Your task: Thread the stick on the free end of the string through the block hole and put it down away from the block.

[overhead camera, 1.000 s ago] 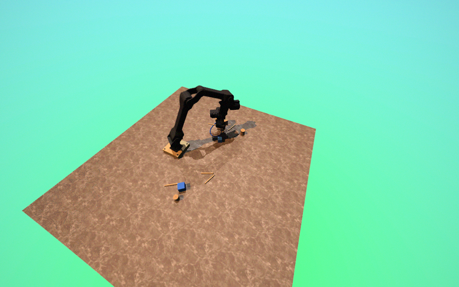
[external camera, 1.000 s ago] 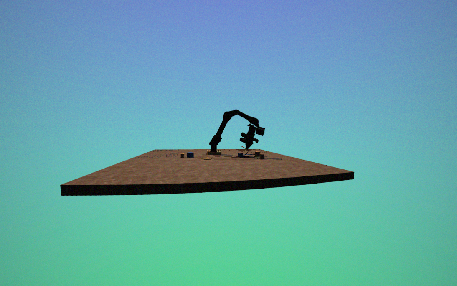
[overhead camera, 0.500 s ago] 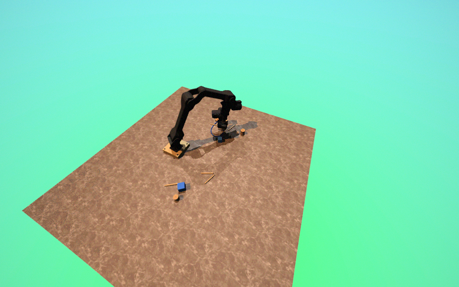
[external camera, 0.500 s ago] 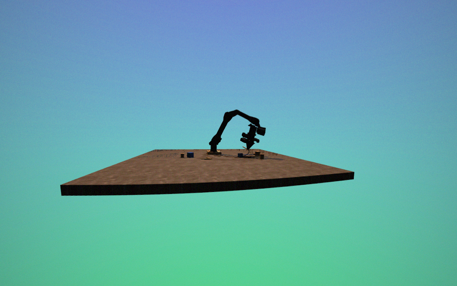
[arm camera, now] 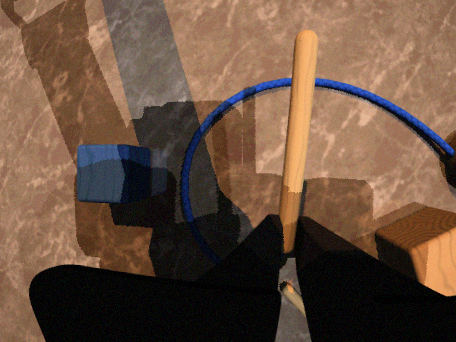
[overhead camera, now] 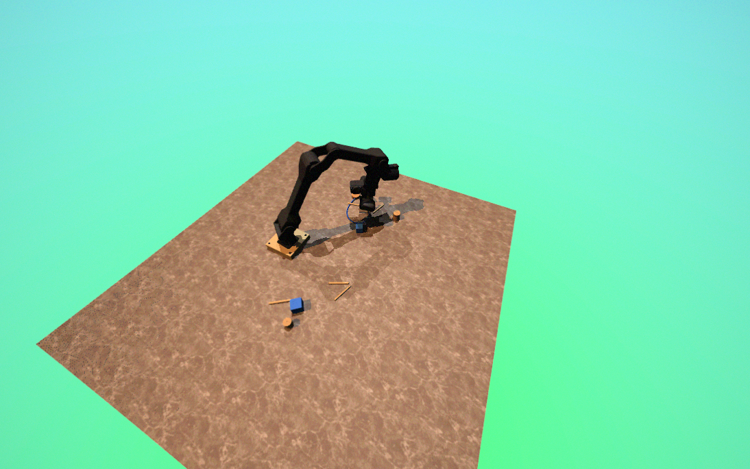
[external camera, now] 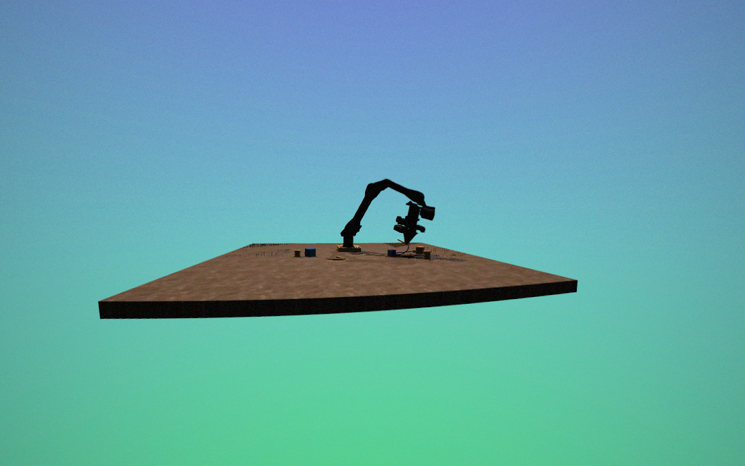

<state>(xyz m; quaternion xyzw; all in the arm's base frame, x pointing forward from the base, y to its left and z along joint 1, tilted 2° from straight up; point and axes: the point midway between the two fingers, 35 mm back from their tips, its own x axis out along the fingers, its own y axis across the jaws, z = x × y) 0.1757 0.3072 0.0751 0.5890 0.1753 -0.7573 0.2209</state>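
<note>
Now: gripper tip 140 mm short of the small wooden cylinder, 70 mm to the right of it and 40 mm above it. Round my gripper tip: round wooden button: 100 mm behind, 90 mm to the left, 50 mm below; blue block: 80 mm to the right, 40 mm below, 40 mm ahead.
</note>
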